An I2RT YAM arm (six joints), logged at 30 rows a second.
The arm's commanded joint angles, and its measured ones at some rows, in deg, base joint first. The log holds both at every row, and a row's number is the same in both.
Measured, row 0:
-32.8, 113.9, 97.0, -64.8, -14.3, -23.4
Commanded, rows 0 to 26:
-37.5, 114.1, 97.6, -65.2, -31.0, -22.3
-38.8, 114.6, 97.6, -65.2, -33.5, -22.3
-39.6, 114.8, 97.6, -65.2, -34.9, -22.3
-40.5, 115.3, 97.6, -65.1, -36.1, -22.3
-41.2, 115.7, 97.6, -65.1, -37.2, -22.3
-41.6, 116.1, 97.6, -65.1, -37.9, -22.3
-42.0, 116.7, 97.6, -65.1, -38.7, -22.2
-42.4, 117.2, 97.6, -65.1, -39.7, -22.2
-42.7, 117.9, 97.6, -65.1, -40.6, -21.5
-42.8, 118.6, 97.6, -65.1, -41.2, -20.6
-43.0, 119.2, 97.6, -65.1, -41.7, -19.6
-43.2, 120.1, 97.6, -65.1, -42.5, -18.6
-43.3, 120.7, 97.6, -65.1, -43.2, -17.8
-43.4, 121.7, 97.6, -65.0, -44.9, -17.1
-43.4, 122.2, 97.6, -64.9, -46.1, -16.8
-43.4, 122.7, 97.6, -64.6, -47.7, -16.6
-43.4, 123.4, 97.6, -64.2, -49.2, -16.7
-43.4, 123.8, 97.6, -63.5, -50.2, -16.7
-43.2, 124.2, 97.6, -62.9, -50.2, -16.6
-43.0, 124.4, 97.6, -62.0, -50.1, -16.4
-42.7, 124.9, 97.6, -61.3, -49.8, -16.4
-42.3, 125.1, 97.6, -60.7, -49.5, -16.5
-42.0, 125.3, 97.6, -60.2, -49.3, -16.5
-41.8, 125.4, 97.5, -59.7, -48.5, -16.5
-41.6, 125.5, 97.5, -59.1, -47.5, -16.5
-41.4, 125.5, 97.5, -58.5, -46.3, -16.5
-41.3, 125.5, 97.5, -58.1, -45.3, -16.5
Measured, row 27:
-42.2, 124.4, 97.0, -59.0, -46.4, -17.2
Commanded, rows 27 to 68:
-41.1, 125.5, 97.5, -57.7, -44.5, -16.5
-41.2, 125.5, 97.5, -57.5, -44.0, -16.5
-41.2, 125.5, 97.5, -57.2, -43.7, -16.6
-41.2, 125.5, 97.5, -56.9, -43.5, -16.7
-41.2, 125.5, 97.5, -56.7, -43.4, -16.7
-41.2, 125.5, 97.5, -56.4, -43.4, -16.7
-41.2, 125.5, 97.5, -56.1, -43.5, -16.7
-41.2, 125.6, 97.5, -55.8, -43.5, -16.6
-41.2, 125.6, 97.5, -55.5, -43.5, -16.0
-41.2, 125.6, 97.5, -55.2, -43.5, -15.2
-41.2, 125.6, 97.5, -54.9, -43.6, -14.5
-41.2, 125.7, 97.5, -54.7, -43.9, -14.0
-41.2, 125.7, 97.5, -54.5, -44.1, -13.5
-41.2, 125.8, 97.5, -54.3, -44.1, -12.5
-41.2, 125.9, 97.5, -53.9, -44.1, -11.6
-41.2, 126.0, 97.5, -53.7, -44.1, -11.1
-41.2, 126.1, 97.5, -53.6, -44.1, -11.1
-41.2, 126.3, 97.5, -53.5, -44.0, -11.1
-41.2, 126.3, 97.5, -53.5, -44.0, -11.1
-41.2, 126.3, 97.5, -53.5, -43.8, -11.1
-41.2, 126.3, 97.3, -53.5, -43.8, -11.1
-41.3, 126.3, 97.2, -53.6, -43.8, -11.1
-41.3, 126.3, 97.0, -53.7, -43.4, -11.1
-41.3, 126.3, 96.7, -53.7, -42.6, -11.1
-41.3, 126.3, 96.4, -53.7, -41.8, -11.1
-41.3, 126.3, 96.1, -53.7, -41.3, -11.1
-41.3, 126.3, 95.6, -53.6, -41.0, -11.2
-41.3, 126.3, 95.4, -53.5, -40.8, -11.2
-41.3, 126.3, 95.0, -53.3, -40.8, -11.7
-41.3, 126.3, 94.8, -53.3, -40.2, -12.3
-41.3, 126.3, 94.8, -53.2, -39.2, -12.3
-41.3, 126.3, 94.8, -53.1, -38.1, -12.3
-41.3, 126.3, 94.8, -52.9, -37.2, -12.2
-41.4, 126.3, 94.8, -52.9, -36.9, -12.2
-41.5, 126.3, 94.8, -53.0, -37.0, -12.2
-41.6, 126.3, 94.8, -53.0, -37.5, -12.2
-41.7, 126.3, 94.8, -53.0, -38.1, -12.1
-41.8, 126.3, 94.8, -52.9, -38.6, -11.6
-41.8, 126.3, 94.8, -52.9, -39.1, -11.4
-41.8, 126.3, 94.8, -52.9, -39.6, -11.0
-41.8, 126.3, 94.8, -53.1, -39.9, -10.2
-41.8, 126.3, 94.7, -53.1, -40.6, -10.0
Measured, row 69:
-41.3, 125.3, 95.2, -53.1, -38.8, -11.6
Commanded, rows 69 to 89:
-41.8, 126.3, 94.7, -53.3, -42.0, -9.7
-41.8, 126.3, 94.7, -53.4, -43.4, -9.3
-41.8, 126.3, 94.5, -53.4, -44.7, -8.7
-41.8, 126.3, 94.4, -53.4, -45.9, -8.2
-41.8, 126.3, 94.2, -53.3, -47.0, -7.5
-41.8, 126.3, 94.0, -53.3, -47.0, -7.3
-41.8, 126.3, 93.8, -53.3, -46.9, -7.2
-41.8, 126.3, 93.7, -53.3, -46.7, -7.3
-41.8, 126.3, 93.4, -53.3, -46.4, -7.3
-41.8, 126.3, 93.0, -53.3, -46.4, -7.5
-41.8, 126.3, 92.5, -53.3, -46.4, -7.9
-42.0, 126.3, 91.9, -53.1, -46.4, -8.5
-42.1, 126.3, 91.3, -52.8, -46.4, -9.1
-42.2, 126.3, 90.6, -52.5, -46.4, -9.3
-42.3, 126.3, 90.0, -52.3, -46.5, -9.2
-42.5, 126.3, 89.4, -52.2, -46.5, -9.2
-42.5, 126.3, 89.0, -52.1, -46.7, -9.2
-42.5, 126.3, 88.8, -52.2, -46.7, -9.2
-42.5, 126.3, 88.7, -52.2, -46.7, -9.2
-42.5, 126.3, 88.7, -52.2, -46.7, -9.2
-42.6, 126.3, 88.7, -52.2, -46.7, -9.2
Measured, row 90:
-42.0, 125.7, 89.1, -52.5, -45.5, -8.6
